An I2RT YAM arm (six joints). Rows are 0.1 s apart.
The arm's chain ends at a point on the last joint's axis. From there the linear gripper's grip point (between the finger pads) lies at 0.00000 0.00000 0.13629 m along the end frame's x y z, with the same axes.
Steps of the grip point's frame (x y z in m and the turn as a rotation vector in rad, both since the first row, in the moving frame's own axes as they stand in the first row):
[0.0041 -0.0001 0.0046 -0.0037 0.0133 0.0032]
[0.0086 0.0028 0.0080 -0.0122 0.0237 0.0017]
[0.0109 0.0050 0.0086 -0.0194 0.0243 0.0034]
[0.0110 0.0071 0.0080 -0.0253 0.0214 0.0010]
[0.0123 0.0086 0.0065 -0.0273 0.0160 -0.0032]
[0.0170 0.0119 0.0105 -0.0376 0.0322 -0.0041]
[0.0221 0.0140 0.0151 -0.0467 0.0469 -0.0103]
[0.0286 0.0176 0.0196 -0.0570 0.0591 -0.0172]
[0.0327 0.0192 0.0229 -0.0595 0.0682 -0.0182]
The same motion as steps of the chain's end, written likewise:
[0.0023 -0.0006 0.0046 -0.0037 0.0133 0.0032]
[0.0054 0.0011 0.0080 -0.0122 0.0237 0.0017]
[0.0076 0.0024 0.0087 -0.0194 0.0243 0.0034]
[0.0081 0.0037 0.0081 -0.0253 0.0214 0.0010]
[0.0101 0.0049 0.0066 -0.0273 0.0160 -0.0032]
[0.0126 0.0068 0.0107 -0.0376 0.0322 -0.0041]
[0.0157 0.0077 0.0154 -0.0467 0.0469 -0.0103]
[0.0205 0.0099 0.0201 -0.0570 0.0591 -0.0172]
[0.0233 0.0112 0.0235 -0.0595 0.0682 -0.0182]

